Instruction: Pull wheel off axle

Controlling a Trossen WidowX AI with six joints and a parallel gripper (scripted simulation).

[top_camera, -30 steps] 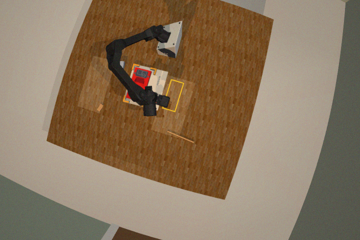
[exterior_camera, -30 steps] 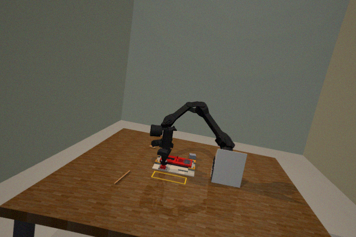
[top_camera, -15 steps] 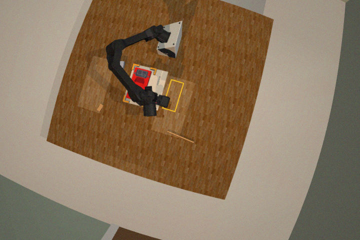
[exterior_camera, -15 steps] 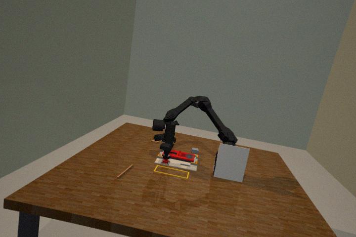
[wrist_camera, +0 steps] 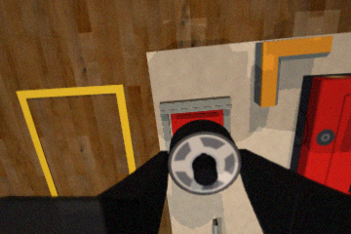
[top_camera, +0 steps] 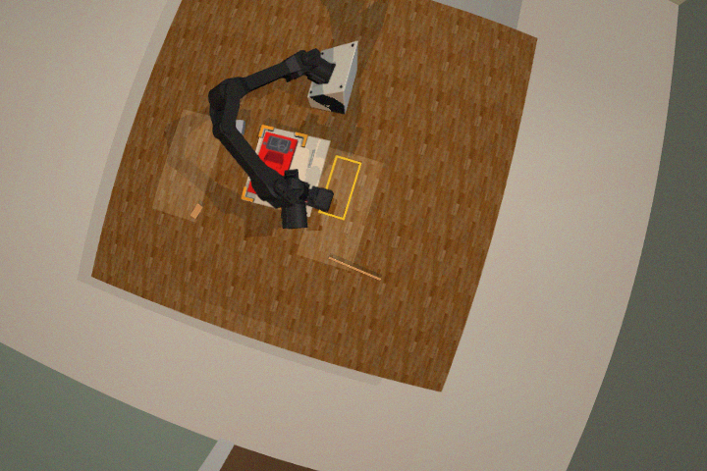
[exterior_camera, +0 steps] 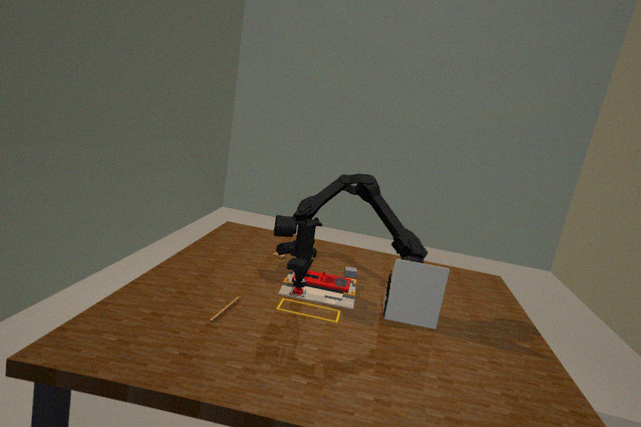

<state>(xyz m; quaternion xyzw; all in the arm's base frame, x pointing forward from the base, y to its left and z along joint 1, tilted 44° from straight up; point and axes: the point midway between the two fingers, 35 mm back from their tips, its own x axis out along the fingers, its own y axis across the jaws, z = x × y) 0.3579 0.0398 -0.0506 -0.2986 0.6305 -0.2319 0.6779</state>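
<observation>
The wheel is right at my gripper tip. Round my gripper tip: thin wooden stick 160 mm ahead, 230 mm to the left, 40 mm below; then small wooden block 170 mm ahead, 320 mm to the right, 40 mm below; then small grey cube 130 mm behind, 290 mm to the right, 30 mm below.
</observation>
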